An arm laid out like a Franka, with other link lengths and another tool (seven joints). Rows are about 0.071 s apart.
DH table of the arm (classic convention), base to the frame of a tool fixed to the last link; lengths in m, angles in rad. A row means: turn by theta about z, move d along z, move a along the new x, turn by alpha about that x. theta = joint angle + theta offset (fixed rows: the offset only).
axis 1: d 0.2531  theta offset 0  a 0  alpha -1.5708
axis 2: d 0  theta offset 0  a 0  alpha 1.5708
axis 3: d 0.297  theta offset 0  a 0.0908  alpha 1.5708
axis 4: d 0  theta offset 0  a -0.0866  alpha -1.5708
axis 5: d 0.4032  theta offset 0  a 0  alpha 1.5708
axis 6: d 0  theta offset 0  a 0.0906  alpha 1.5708
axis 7: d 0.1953  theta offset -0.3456  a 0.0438  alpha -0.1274
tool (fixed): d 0.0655  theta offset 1.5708  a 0  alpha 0
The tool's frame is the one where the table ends.
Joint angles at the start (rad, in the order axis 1, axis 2, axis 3, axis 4, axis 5, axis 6, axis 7):
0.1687 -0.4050 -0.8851 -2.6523 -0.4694 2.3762 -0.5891
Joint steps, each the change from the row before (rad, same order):
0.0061 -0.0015 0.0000 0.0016 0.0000 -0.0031 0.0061
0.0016 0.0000 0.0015 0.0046 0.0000 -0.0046 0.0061
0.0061 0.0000 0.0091 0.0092 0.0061 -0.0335 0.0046
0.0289 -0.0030 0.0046 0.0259 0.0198 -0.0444 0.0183
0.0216 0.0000 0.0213 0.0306 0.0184 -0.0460 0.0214
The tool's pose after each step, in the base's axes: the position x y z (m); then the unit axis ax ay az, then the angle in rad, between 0 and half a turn. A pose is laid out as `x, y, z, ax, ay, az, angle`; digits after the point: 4 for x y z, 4 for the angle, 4 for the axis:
0.3935, -0.2556, 0.0702, 0.8808, -0.4671, 0.0767, 3.0653
0.3946, -0.2563, 0.0718, 0.8798, -0.4691, 0.0767, 3.0632
0.3934, -0.2521, 0.0727, 0.8813, -0.4681, 0.0654, 3.0582
0.4007, -0.2449, 0.0805, 0.8801, -0.4713, 0.0565, 3.0619
0.4105, -0.2367, 0.0915, 0.8801, -0.4722, 0.0502, 3.0574

